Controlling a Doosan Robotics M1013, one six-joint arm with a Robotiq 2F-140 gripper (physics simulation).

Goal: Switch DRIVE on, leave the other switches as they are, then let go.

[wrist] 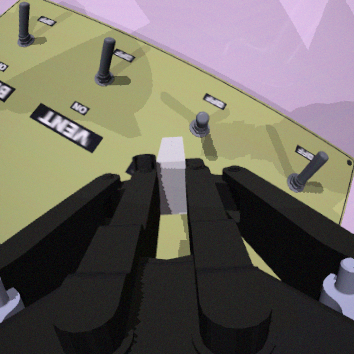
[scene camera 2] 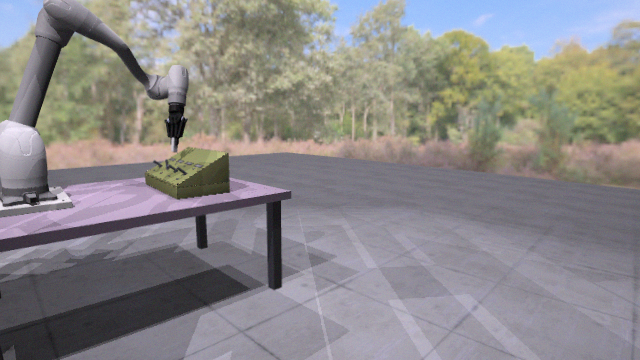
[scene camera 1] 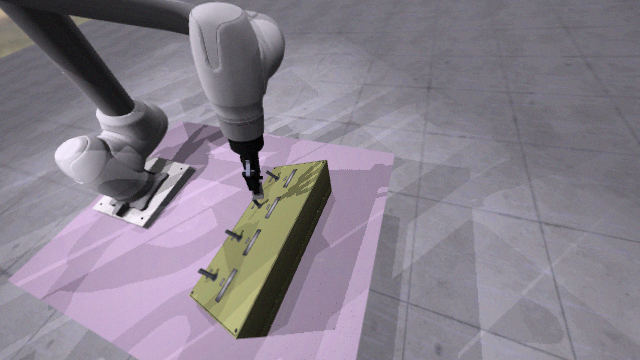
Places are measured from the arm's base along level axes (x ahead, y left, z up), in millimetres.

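Pixels of known places: gripper, fingertip midpoint: (wrist: pixel 173 155) (scene camera 2: pixel 174 151) (scene camera 1: pixel 258 197); arm's base, origin of the base link: (scene camera 2: pixel 27 198) (scene camera 1: pixel 141 189).
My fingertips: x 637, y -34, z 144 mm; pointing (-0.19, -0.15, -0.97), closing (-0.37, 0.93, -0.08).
Observation:
For each thing: its top centre in the pictures, then the offset to it from my fingertips. Level surfaces: height alone.
- third switch, middle of its top: (wrist: pixel 201 117) (scene camera 1: pixel 253 198) dx -38, dy +11, dz -35 mm
- VENT switch, middle of its top: (wrist: pixel 100 52) (scene camera 1: pixel 229 232) dx -72, dy -105, dz -47 mm
- end switch, middle of its top: (wrist: pixel 317 170) (scene camera 1: pixel 270 171) dx -29, dy +131, dz -47 mm
- pink table, its level: dz -178 mm
The olive switch box (scene camera 1: pixel 265 272) (scene camera 2: pixel 212 170) (wrist: pixel 45 182) has a sloped panel with a row of toggle switches. The word DRIVE is not readable in any view. My gripper (scene camera 1: pixel 258 195) (scene camera 2: pixel 174 148) (wrist: pixel 173 155) is shut and empty, its pale fingertips over the panel beside the third switch (scene camera 1: pixel 257 203) (wrist: pixel 201 124). A gap shows between them in the wrist view. That lever looks shorter and steeper than the others; its exact position is hard to tell. The VENT switch (scene camera 1: pixel 234 235) (wrist: pixel 105 62) leans towards OFF. My fingers hide the panel's label area below the third switch.
The end switch (scene camera 1: pixel 272 175) (wrist: pixel 309 171) stands right of the third in the wrist view, and another switch (scene camera 1: pixel 207 274) (wrist: pixel 24 25) is at upper left. The box stands on a pink table (scene camera 1: pixel 125 265) (scene camera 2: pixel 250 197). The arm's base plate (scene camera 1: pixel 137 218) (scene camera 2: pixel 60 201) is also on it.

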